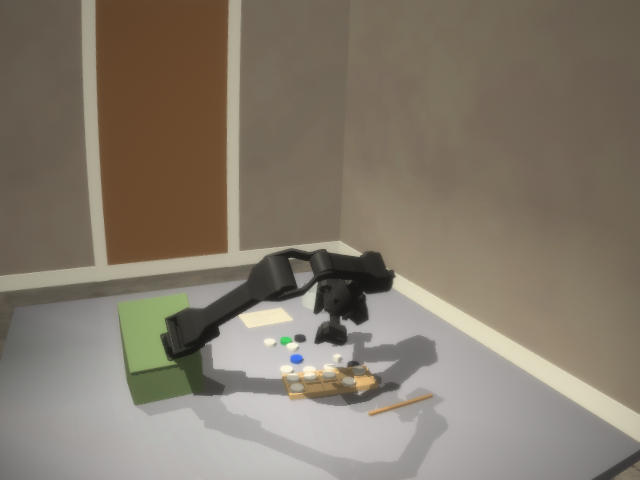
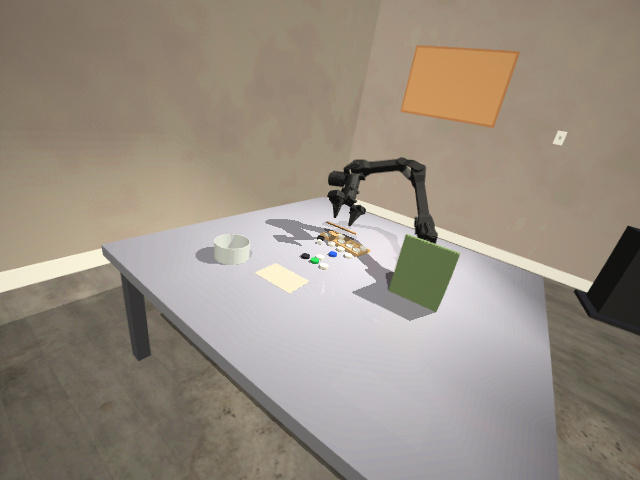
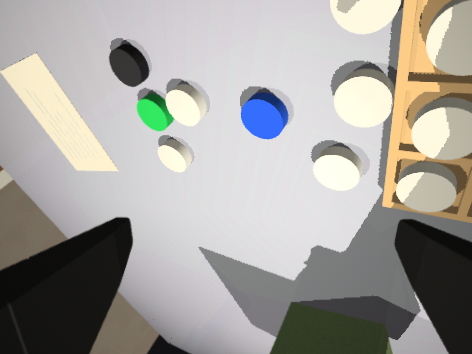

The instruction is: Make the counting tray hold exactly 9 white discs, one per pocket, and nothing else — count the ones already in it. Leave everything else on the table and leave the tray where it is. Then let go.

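Note:
The wooden counting tray (image 1: pixel 330 394) (image 3: pixel 408 45) lies on the table with several white discs in its pockets, among them one disc (image 1: pixel 296 388) at the near left and one disc (image 1: pixel 348 381) right of the middle. Loose white discs (image 1: pixel 286 369) (image 3: pixel 337 169) lie beside its back long side, among them another disc (image 3: pixel 363 101). Two more white discs (image 1: pixel 269 342) (image 3: pixel 186 104) (image 3: pixel 174 155) lie farther back, near the green disc (image 1: pixel 285 341) (image 3: pixel 154 112). My gripper (image 1: pixel 330 338) (image 2: pixel 344 220) (image 3: pixel 263 231) is open and empty, high above the table near the tray.
A blue disc (image 1: pixel 296 359) (image 3: pixel 264 116), black discs (image 1: pixel 299 337) (image 1: pixel 353 364) and a small white cube (image 1: pixel 337 358) lie behind the tray. A stick (image 1: pixel 400 404) lies in front. Also present are a paper (image 2: pixel 282 277), a white bowl (image 2: pixel 232 250) and a green block (image 1: pixel 155 330).

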